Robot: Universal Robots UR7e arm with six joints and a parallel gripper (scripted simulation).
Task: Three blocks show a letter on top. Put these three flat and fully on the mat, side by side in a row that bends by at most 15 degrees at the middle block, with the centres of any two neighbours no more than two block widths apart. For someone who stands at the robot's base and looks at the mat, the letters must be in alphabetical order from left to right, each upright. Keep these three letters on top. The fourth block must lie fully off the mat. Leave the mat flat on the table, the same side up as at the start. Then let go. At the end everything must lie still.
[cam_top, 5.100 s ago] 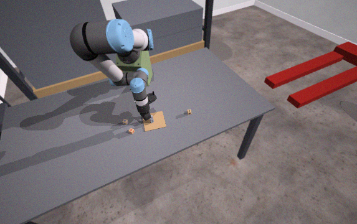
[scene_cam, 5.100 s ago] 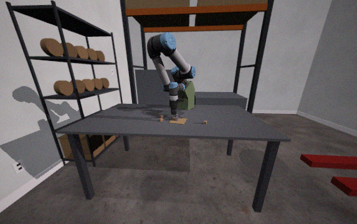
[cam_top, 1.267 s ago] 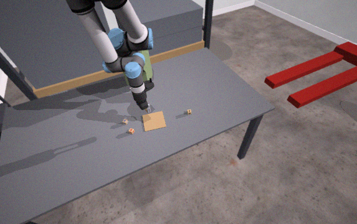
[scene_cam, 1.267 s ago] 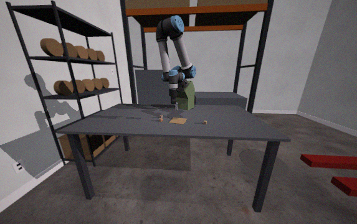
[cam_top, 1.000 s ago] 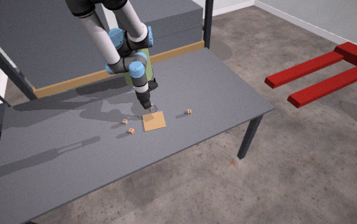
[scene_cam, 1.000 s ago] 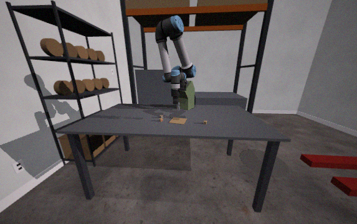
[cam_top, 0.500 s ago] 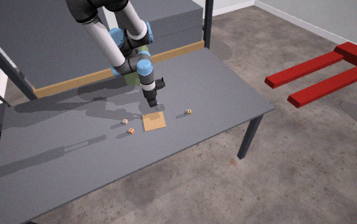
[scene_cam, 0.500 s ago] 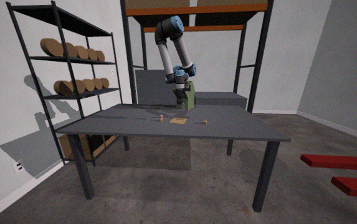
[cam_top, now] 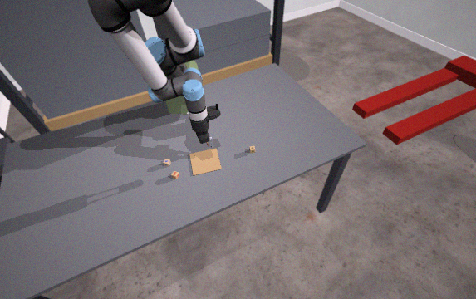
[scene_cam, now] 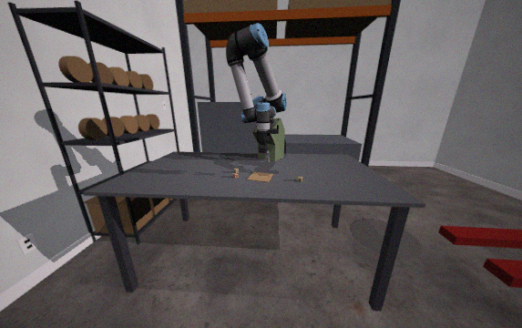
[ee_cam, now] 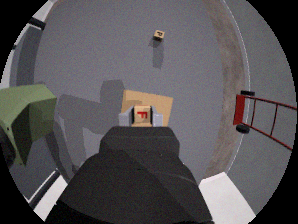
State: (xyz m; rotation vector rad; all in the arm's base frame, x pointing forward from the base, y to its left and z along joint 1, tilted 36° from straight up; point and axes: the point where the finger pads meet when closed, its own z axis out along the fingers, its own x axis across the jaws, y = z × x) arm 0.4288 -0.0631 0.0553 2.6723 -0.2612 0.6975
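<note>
The tan mat lies 120 mm below my hand, 40 mm to the right of it and 10 mm behind it.
</note>
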